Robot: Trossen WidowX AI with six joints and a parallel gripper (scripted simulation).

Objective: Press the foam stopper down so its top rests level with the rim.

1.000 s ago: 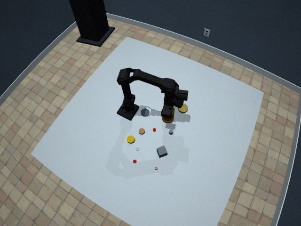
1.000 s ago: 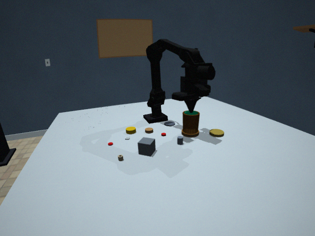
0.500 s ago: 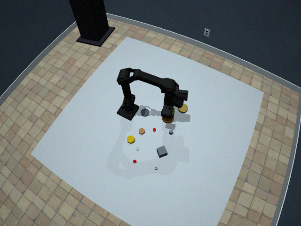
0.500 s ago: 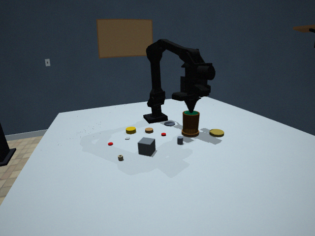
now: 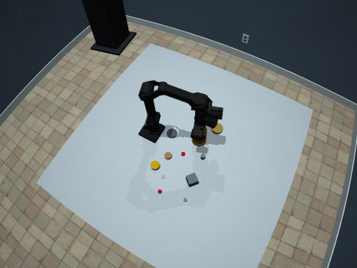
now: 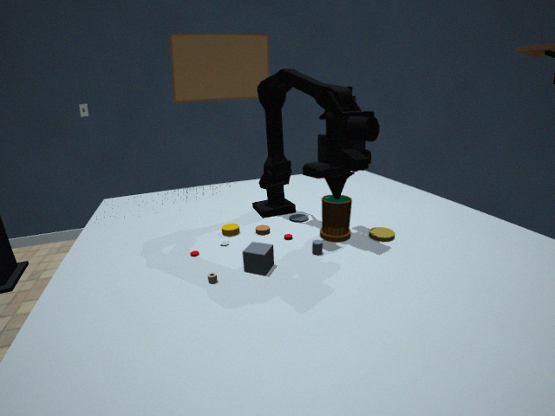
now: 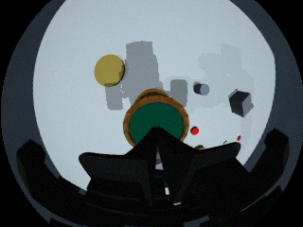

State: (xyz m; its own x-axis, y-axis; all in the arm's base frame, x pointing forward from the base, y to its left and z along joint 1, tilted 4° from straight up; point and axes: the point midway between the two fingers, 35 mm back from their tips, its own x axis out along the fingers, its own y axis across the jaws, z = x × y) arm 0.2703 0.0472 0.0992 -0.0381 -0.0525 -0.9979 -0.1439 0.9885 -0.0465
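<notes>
Now: hand 5 cm above the green foam stopper. Round my hand: small grey cylinder: 12 cm below, 10 cm to the right, 6 cm ahead; then red button: 13 cm below, 12 cm to the right, 5 cm behind; then olive disc: 13 cm below, 10 cm to the left, 7 cm ahead.
</notes>
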